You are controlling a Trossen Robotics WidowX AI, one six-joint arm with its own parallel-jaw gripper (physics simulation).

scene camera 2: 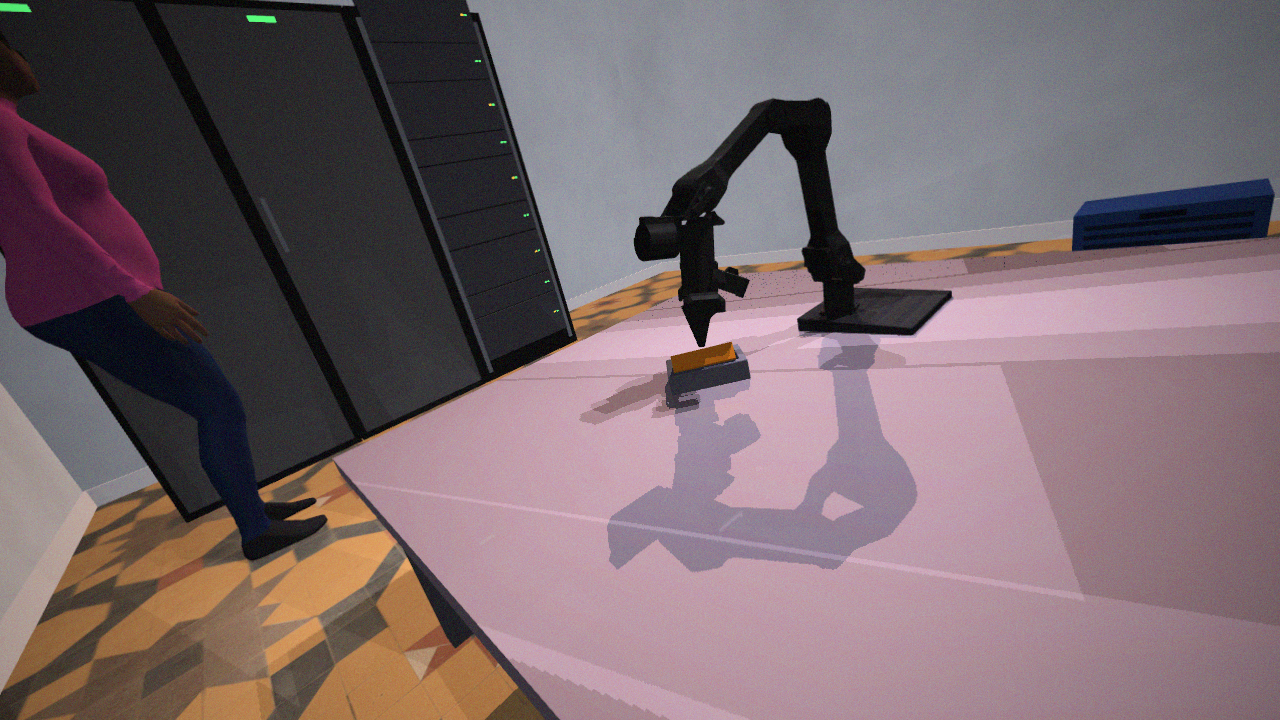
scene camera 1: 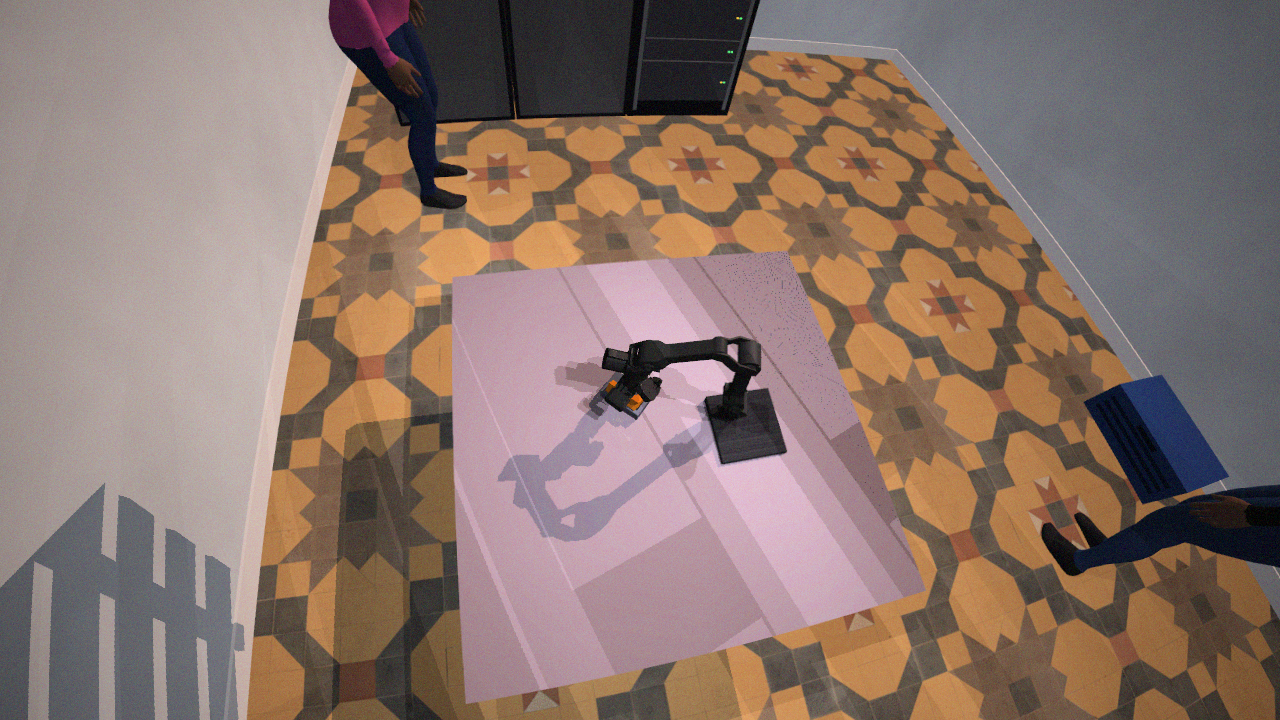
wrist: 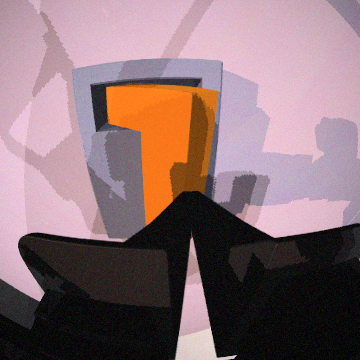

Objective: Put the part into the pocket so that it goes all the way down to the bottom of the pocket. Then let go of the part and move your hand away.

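Places are measured from the arm's base along level axes (x left, y back, z up), in metres.
Pixels of known places: gripper, between the fingertips: (scene camera 2: 701, 346) (scene camera 1: 623, 393) (wrist: 189, 198); arm's base, origin of its link: (scene camera 2: 839, 309) (scene camera 1: 730, 410).
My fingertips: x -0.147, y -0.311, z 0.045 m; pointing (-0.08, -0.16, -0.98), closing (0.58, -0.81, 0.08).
Ahead of a thing's pixels: the offset from my fingertips to its top centre. "*": to the spot under its first point. Level surfaces: height alone.
The orange L-shaped part {dx -0.010, dy +0.014, dz -0.003 m} (scene camera 2: 704, 360) (wrist: 165, 125) (scene camera 1: 633, 402) sits partly in the pocket of the grey block {dx -0.012, dy +0.019, dz -0.033 m} (scene camera 2: 716, 375) (wrist: 115, 175). Its top stands above the block's rim and looks slightly tilted in scene camera 2. In the wrist view, a dark gap of the pocket {* dx +0.004, dy +0.070, dz -0.047 m} (wrist: 99, 105) shows along the part's left and far edges, and the part overlaps the right rim. My gripper (scene camera 2: 702, 343) (wrist: 189, 198) is shut and empty, pointing down with its tips close above the part's near portion. Whether the tips touch it cannot be told. The pocket's bottom is hidden.
The block rests on the pink table {dz -0.069 m} (scene camera 1: 537, 322) (scene camera 2: 537, 465). The arm's black base plate (scene camera 1: 747, 434) (scene camera 2: 904, 313) is to the right of the block. Two people stand on the floor around the table. A blue box (scene camera 1: 1154, 438) (scene camera 2: 1172, 214) and dark cabinets (scene camera 1: 572, 53) (scene camera 2: 268, 179) are farther off.
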